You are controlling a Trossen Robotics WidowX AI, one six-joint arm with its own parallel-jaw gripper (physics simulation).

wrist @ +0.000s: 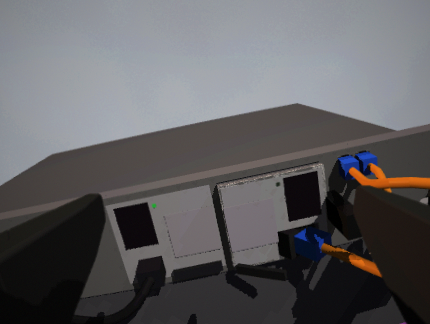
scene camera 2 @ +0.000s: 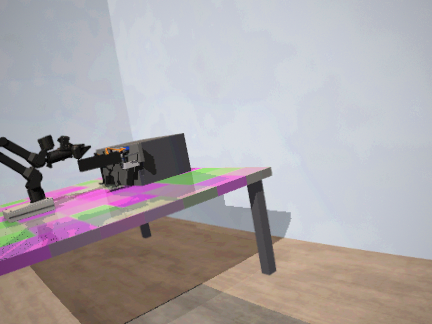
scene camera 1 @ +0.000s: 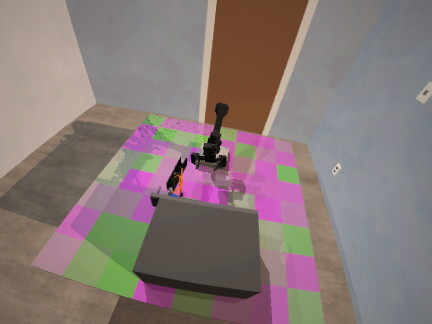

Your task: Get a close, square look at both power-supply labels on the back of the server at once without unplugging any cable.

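Pixels of known places: gripper, between the fingertips: (wrist: 230, 203) (scene camera 2: 87, 145) (scene camera 1: 205, 169); arm's base, origin of its link: (scene camera 2: 37, 200).
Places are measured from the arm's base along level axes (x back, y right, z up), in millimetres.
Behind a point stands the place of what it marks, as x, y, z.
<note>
The grey server (scene camera 1: 198, 244) @(-641, -69, 158) (scene camera 2: 163, 157) @(-625, 136, 59) (wrist: 214, 138) @(-607, -23, 158) stands on the checkered table (scene camera 1: 298, 241) @(-443, -581, -47) (scene camera 2: 198, 193) @(-449, 639, -51). Its back panel fills the wrist view, slightly tilted. It shows the left power-supply label (wrist: 192, 231) @(-451, -51, 116) and the right power-supply label (wrist: 252, 225) @(-444, -2, 115), both pale and blank-looking. A black power cable (wrist: 146, 279) @(-424, -92, 93) is plugged in at the lower left. Orange cables with blue plugs (wrist: 311, 244) @(-428, 41, 97) (wrist: 355, 164) @(-444, 87, 149) (scene camera 1: 179, 183) @(-364, 96, 129) sit at the right. My gripper (scene camera 1: 208, 165) @(-300, -13, 196) is open and empty, facing the panel from a short way off. Its dark fingers show at the left and right edges of the wrist view.
A black cable bracket (scene camera 1: 176, 175) @(-334, 121, 147) (scene camera 2: 99, 162) @(-282, 150, 112) sticks out from the server's back on the orange-cable side, close beside my gripper. A brown door (scene camera 1: 253, 64) is behind the arm. A wall outlet (scene camera 1: 336, 169) is on the right wall.
</note>
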